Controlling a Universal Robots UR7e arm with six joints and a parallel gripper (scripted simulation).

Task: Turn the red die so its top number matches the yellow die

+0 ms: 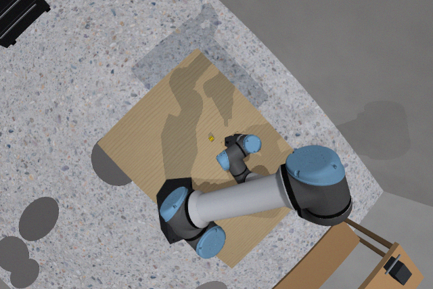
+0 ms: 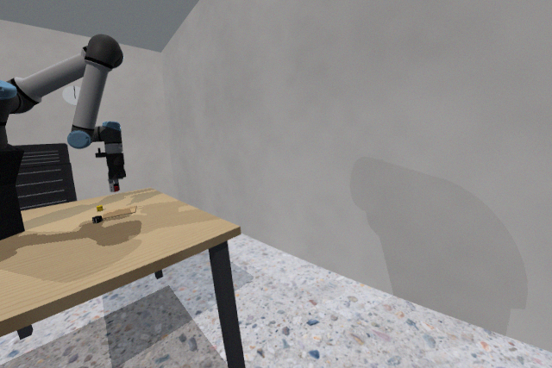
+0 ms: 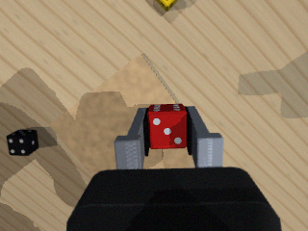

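Right now the tan mat is 12 cm below my hand and 6 cm to the right of it. From my hand the other things lie so: black die: 15 cm to the right, 10 cm below, 10 cm behind; then red die: 1 cm below; then yellow die: 10 cm below, 8 cm to the left, 7 cm behind.
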